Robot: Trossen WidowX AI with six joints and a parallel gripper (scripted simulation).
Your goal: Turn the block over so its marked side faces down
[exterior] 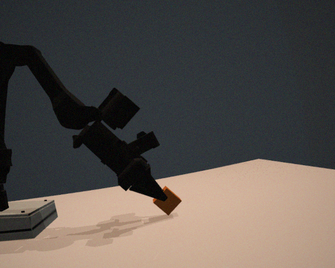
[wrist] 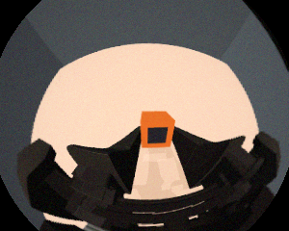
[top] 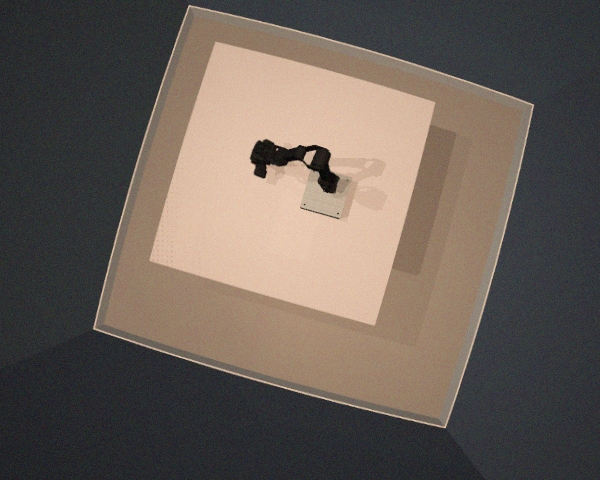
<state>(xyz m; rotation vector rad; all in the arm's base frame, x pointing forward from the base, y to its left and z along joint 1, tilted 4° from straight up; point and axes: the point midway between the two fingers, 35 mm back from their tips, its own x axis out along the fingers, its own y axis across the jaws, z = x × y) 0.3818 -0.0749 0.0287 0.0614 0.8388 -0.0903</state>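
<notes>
Now: gripper tip right at the orange block.
</notes>
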